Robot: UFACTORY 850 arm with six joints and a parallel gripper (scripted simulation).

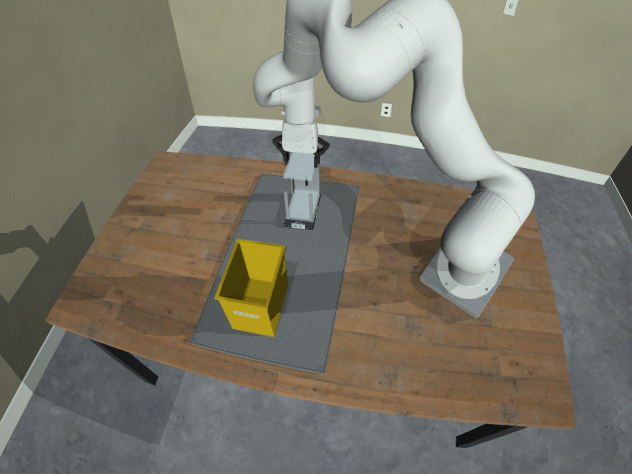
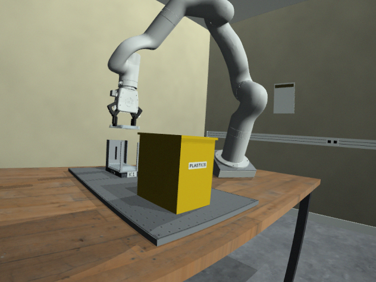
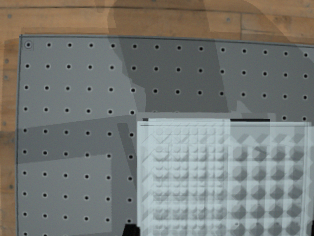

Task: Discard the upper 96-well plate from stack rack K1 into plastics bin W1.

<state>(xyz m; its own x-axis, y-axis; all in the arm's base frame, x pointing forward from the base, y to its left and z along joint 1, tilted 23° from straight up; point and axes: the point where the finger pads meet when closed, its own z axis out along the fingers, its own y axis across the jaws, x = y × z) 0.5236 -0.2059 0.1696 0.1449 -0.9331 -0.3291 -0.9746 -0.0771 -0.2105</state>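
Now: the plastics bin W1 1 cm behind my hand, 39 cm to the left of it and 12 cm below it. Also, from my hand: white 96-well plate 1 cm below; grey rack post 4 cm behind, 6 cm to the right, 13 cm below.
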